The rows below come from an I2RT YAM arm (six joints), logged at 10 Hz.
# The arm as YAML. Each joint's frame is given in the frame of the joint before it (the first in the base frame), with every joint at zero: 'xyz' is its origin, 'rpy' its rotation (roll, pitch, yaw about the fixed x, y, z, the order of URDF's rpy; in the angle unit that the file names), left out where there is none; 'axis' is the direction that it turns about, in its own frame. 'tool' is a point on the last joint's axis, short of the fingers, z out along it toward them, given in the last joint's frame.
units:
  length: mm
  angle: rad
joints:
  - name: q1
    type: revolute
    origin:
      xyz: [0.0, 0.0, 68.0]
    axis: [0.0, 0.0, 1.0]
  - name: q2
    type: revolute
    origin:
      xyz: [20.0, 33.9, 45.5]
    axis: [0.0, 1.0, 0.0]
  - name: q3
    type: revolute
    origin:
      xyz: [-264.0, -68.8, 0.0]
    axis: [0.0, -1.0, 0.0]
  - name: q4
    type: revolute
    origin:
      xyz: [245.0, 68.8, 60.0]
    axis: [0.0, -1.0, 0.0]
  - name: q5
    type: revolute
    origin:
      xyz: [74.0, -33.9, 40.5]
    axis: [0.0, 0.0, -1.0]
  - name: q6
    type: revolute
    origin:
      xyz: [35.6, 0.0, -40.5]
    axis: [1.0, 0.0, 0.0]
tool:
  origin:
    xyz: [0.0, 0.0, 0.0]
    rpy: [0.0, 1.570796, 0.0]
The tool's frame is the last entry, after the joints.
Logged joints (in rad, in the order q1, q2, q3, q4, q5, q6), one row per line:
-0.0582 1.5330 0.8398 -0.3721 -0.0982 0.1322
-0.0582 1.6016 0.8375 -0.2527 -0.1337 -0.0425
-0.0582 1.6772 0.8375 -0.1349 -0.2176 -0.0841
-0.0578 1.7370 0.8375 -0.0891 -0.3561 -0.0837
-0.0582 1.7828 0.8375 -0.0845 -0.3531 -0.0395
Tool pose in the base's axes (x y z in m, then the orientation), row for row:
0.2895 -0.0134 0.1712 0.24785 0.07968 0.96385 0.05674
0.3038 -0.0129 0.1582 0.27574 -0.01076 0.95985 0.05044
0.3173 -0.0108 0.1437 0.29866 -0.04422 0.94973 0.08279
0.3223 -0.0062 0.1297 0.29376 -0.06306 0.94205 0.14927
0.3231 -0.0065 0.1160 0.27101 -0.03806 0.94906 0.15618
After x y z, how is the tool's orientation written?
As a quaternion, w x y z.
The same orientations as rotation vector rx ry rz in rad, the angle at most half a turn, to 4 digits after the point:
0.2172 2.6272 0.1547
-0.0289 2.5792 0.1355
-0.1175 2.5227 0.2199
-0.1679 2.5084 0.3975
-0.1025 2.5563 0.4207

